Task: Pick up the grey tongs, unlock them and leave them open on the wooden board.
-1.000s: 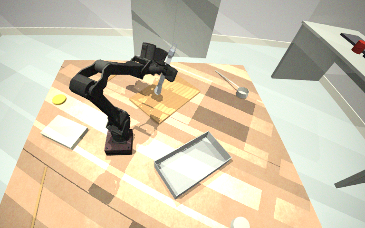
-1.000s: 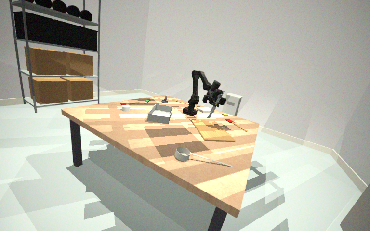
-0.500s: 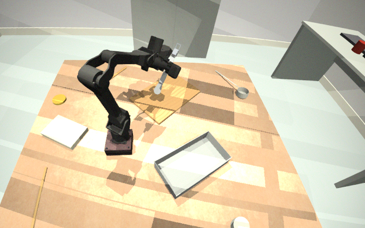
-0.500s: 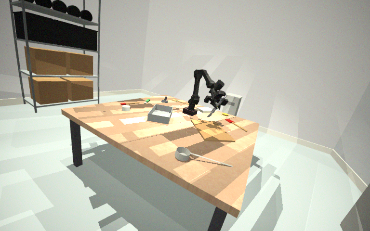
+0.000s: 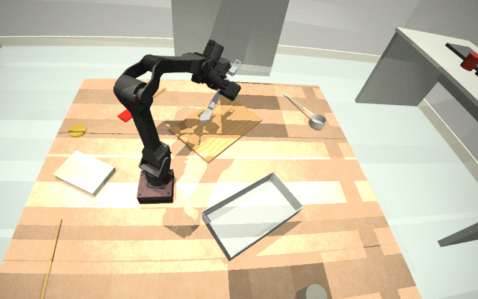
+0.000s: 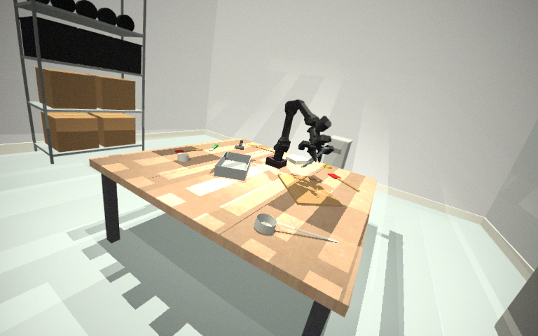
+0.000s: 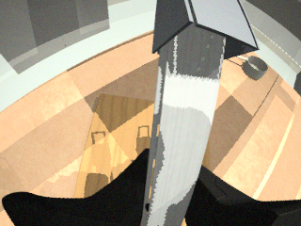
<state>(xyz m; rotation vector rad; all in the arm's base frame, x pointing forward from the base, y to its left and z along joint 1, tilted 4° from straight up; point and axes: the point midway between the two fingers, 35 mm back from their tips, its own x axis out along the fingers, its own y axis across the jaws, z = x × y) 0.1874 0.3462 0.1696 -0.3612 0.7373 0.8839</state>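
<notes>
My gripper tip is 170 mm above the wooden board, 30 mm to the left of it and 20 mm past it. The rest, counted from my gripper tip: red spatula (390 mm behind, 170 mm below, 30 mm to the left); then roasting tin (450 mm to the right, 150 mm below, 140 mm ahead); then white block (480 mm behind, 360 mm to the right, 160 mm below).
</notes>
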